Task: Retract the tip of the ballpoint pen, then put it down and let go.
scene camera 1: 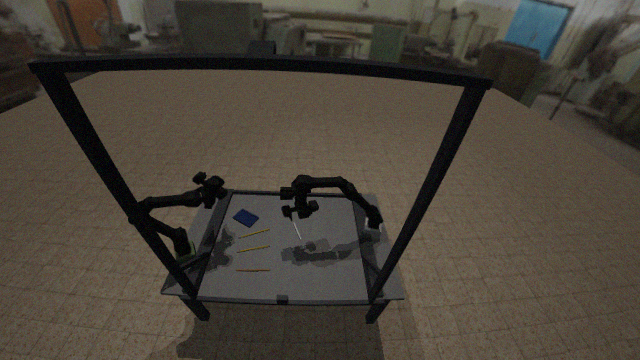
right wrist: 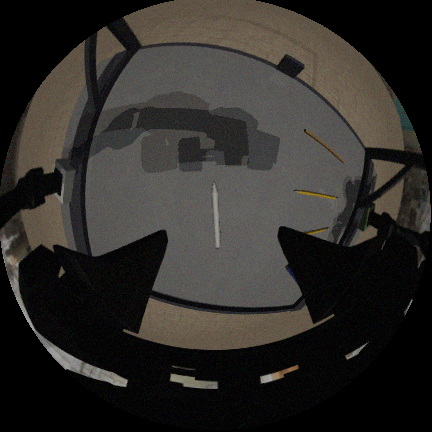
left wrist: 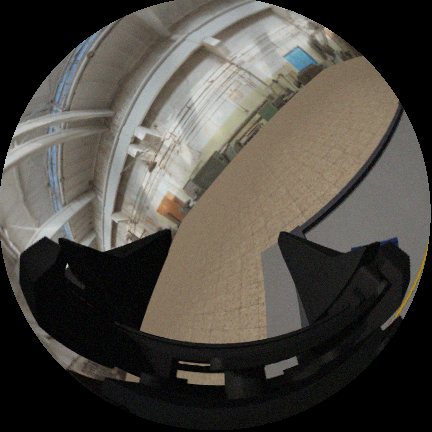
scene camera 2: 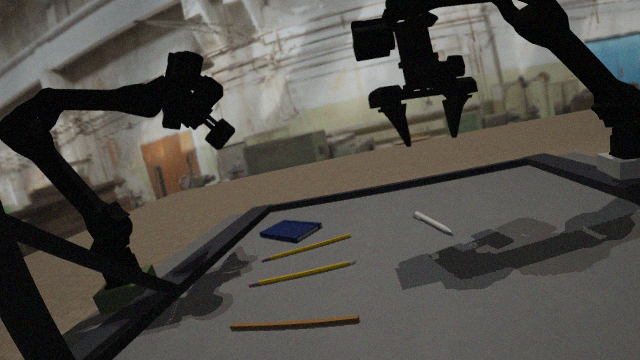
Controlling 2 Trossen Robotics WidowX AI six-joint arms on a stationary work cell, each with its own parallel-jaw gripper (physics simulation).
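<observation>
The white ballpoint pen lies flat on the grey table. In the right wrist view it lies lengthwise between the directions of the two fingertips, with its narrow tapered end toward the top. My right gripper is open and points down, well above the pen and touching nothing. My left gripper is open and empty, raised over the left edge of the table, far from the pen. Whether the pen's tip is out is too small to tell.
A dark blue notebook lies at the back left of the table. Two yellow pencils and an orange-brown stick lie in front of it. A dark frame stands around the table.
</observation>
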